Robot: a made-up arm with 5 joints. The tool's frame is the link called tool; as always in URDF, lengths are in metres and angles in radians. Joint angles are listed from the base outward. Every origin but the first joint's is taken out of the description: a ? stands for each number. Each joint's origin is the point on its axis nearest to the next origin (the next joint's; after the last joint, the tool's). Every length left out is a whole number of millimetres.
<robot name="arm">
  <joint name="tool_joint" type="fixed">
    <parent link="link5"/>
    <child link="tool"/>
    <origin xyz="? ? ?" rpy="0 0 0"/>
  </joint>
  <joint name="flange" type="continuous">
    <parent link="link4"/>
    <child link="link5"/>
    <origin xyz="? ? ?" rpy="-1.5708 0 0"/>
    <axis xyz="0 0 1"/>
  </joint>
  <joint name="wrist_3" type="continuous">
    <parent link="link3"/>
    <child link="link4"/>
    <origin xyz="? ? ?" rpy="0 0 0"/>
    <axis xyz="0 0 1"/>
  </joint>
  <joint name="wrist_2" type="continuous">
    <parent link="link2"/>
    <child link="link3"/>
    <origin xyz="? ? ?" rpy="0 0 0"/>
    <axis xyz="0 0 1"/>
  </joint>
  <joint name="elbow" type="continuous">
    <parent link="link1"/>
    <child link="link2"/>
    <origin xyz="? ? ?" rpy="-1.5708 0 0"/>
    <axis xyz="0 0 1"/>
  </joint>
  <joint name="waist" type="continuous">
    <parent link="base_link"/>
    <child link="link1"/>
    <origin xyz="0 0 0.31" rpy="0 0 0"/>
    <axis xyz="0 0 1"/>
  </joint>
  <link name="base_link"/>
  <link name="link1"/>
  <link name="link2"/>
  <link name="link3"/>
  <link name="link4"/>
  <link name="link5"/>
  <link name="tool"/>
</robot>
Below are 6 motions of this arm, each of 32 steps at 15 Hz.
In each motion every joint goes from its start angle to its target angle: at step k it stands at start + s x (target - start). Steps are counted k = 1, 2, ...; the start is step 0. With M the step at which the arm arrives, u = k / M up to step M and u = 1 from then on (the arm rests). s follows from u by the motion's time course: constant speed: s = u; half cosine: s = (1 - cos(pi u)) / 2; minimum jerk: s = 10 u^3 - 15 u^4 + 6 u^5.
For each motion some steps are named. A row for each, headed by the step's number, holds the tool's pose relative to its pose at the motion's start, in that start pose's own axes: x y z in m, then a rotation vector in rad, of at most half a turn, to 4 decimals.
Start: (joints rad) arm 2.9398 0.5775 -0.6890 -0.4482 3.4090
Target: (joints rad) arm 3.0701 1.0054 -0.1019 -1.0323 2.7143
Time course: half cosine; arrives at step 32
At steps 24, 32:
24: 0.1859 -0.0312 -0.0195 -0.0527 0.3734 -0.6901
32: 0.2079 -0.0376 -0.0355 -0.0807 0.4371 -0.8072

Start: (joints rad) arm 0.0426 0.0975 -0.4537 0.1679 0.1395
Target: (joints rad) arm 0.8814 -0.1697 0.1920 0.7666 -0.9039
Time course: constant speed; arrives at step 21
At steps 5, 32:
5: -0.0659 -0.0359 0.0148 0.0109 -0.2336 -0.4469
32: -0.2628 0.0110 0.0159 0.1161 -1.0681 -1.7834

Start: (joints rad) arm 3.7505 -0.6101 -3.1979 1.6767 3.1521
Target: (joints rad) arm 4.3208 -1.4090 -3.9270 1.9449 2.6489
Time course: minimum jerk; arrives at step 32
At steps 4, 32:
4: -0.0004 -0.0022 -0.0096 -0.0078 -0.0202 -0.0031
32: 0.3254 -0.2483 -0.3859 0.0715 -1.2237 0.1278

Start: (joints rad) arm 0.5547 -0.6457 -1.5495 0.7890 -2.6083
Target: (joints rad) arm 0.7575 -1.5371 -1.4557 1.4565 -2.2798
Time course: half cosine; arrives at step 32
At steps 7, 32:
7: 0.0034 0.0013 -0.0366 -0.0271 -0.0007 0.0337
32: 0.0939 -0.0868 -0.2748 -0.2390 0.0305 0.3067

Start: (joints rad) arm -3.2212 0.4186 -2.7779 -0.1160 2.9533
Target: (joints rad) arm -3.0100 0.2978 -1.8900 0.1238 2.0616
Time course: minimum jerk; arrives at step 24
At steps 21, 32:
21: 0.2222 0.1316 -0.0349 -0.7576 0.6990 -0.7146
32: 0.2253 0.1339 -0.0375 -0.7764 0.7047 -0.7251

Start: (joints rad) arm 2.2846 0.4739 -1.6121 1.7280 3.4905
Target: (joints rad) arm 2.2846 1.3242 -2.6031 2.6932 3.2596
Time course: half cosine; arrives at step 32
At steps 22, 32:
22: -0.0463 0.0169 0.0578 0.1645 0.6207 -0.1734
32: -0.0489 0.0178 0.0804 0.1911 0.8038 -0.2176

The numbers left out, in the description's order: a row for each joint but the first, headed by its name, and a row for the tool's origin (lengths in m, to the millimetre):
tool: 0 0 0
flange: 0.074 0.094 0
wrist_3: 0.051 0.225 0
wrist_2: 0.04 -0.215 0
elbow: 0 0 0

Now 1 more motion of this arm.
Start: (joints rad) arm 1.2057 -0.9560 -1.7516 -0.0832 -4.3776
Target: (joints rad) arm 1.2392 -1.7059 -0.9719 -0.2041 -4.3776
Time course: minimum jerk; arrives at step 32
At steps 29, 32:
29: 0.0022 -0.0149 -0.1648 0.0821 -0.0392 0.0317
32: 0.0024 -0.0146 -0.1660 0.0827 -0.0394 0.0320

